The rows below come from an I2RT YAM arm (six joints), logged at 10 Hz.
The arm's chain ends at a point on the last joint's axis. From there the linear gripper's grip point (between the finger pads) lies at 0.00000 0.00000 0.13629 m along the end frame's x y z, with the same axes.
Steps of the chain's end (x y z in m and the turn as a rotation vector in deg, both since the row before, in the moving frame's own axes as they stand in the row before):
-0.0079, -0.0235, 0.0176, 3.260, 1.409, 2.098
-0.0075, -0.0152, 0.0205, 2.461, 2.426, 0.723
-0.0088, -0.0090, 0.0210, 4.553, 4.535, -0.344
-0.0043, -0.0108, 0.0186, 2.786, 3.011, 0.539
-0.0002, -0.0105, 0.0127, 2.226, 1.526, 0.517
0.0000, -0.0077, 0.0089, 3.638, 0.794, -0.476
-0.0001, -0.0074, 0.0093, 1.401, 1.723, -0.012
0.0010, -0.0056, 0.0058, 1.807, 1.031, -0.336
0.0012, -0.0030, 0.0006, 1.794, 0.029, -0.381
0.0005, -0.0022, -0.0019, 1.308, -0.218, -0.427
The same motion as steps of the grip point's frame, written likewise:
-0.0044, -0.0312, 0.0173, 3.260, 1.409, 2.098
-0.0017, -0.0210, 0.0203, 2.461, 2.426, 0.723
0.0019, -0.0198, 0.0201, 4.553, 4.535, -0.344
0.0029, -0.0174, 0.0183, 2.786, 3.011, 0.539
0.0035, -0.0158, 0.0125, 2.226, 1.526, 0.517
0.0019, -0.0164, 0.0086, 3.638, 0.794, -0.476
0.0040, -0.0107, 0.0092, 1.401, 1.723, -0.012
0.0034, -0.0099, 0.0057, 1.807, 1.031, -0.336
0.0013, -0.0073, 0.0005, 1.794, 0.029, -0.381
0.0000, -0.0053, -0.0019, 1.308, -0.218, -0.427

